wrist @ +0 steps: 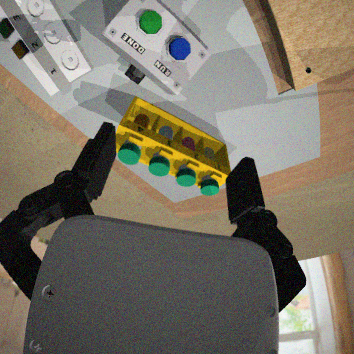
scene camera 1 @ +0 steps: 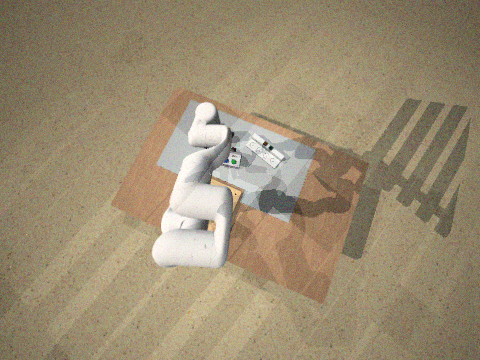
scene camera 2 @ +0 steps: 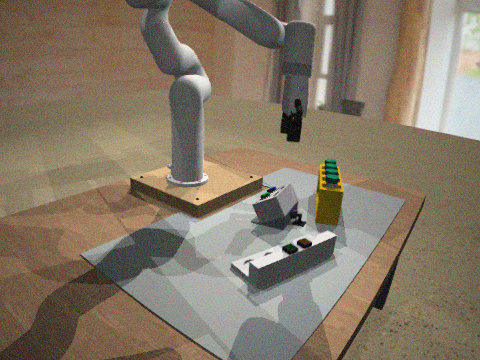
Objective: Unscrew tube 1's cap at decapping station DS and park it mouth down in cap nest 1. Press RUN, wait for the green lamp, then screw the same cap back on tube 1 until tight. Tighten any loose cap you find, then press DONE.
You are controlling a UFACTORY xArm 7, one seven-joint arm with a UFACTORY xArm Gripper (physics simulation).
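Places are measured from the arm's base along level axes (x ahead, y left, z up), in centimetres.
Pixels of known places: gripper, fingertip midpoint: [wrist: 177, 152] [scene camera 2: 289, 137]; arm's base, origin of the base link: [scene camera 2: 187, 179].
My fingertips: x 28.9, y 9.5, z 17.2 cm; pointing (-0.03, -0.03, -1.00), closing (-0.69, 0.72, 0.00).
Ahead of a thing's pixels: the offset from my fingertips to its middle. "spot": to the spot under its first point. Level surfaces: height alone.
A yellow rack @(dx +8.2, dy +10.7, dz -15.4 cm) [scene camera 2: 328, 207] [wrist: 180, 152] holds several tubes with green caps @(dx +11.9, dy +3.8, dz -9.1 cm) [scene camera 2: 332, 178] [wrist: 159, 165] in a row; its number labels are too blurred to read. My gripper [scene camera 2: 292, 136] [wrist: 177, 152] is open and empty, pointing down, high above the mat; in the wrist view the rack shows between its fingers, well beyond them. In scene camera 1 the arm hides gripper and rack. The white nest strip @(spot: dx +18.8, dy -22.6, dz -19.6 cm) [scene camera 2: 295, 267] has round nests; nest 1 @(spot: dx +15.6, dy -12.5, dz -19.7 cm) [wrist: 70, 60] is empty. A white button box @(dx +1.4, dy -5.4, dz -16.3 cm) [scene camera 2: 275, 209] carries the blue RUN button @(dx -1.4, dy -3.9, dz -14.1 cm) [wrist: 180, 48] and green DONE button @(dx -0.2, dy -8.2, dz -14.1 cm) [wrist: 150, 22].
The green lamp @(dx +17.3, dy -23.1, dz -15.2 cm) [scene camera 2: 290, 248] [wrist: 6, 28] looks dark beside an amber one [scene camera 2: 304, 243] [wrist: 20, 49]. A small black fixture @(spot: dx +7.6, dy -3.9, dz -19.1 cm) [scene camera 2: 298, 218] [wrist: 135, 74] stands by the button box. The arm's wooden base [scene camera 2: 225, 187] [wrist: 320, 40] stands beside the grey mat @(dz -20.5 cm) [scene camera 2: 175, 300].
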